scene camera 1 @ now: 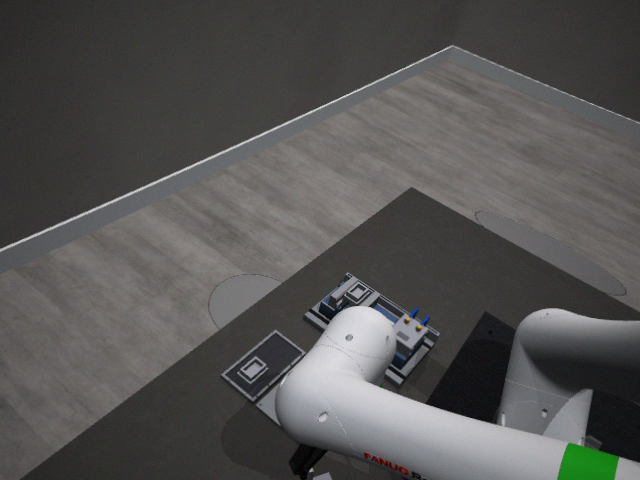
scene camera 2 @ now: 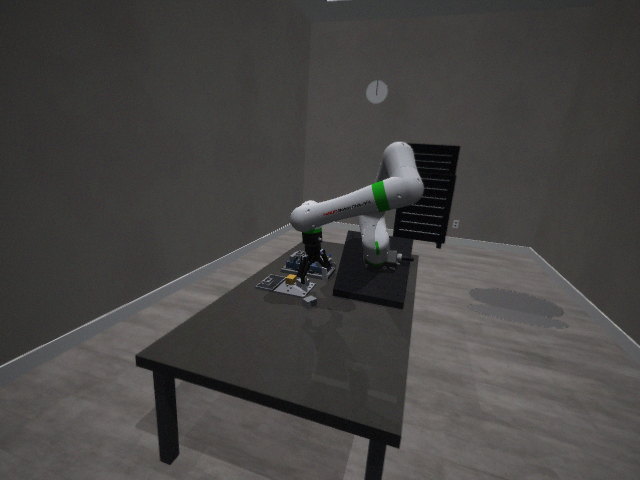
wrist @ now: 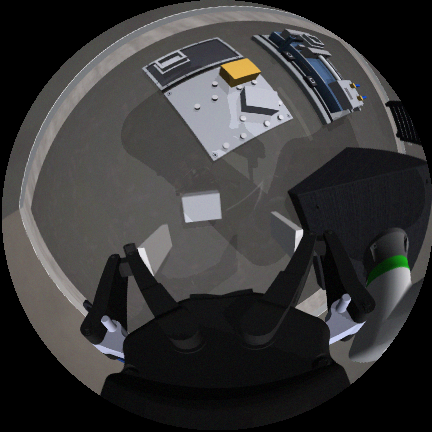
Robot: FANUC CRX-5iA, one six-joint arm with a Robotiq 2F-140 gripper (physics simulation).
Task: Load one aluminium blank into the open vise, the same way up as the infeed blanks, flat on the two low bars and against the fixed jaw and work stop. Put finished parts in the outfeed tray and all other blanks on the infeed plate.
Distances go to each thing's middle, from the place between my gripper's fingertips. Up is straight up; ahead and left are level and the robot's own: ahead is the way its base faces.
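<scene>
My hand's 100 mm above the infeed plate (wrist: 217, 121), 150 mm short of it and 150 mm to the left of it. There's a brass blank (wrist: 239, 71) as well, and that's 80 mm below my hand, 200 mm ahead of it and 190 mm to the right of it. The outfeed tray (scene camera 1: 277, 352) is 100 mm below my hand, 300 mm ahead of it and 150 mm to the right of it.
</scene>
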